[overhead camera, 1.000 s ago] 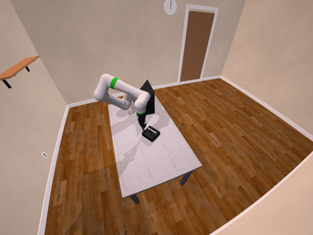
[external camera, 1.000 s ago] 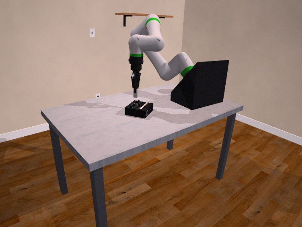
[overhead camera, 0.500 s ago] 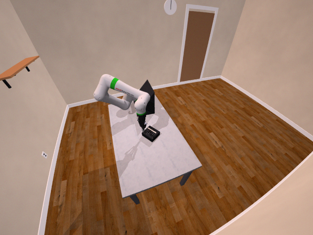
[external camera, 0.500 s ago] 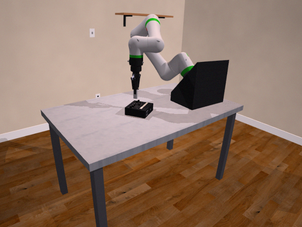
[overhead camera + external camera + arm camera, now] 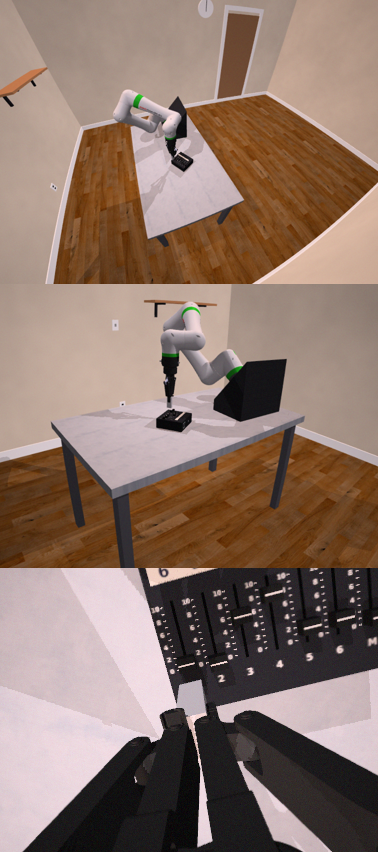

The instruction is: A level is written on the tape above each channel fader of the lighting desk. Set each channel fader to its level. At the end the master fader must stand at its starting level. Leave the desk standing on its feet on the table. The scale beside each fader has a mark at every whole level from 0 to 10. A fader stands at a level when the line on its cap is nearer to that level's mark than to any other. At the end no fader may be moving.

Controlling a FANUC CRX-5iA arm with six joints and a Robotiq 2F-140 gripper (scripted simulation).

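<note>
My hand is 1 cm past the channel 1 fader cap, 2 cm to the right of it and 4 cm above it. Also, from my hand: master fader cap (9 cm ahead, 10 cm to the left, 4 cm below).
</note>
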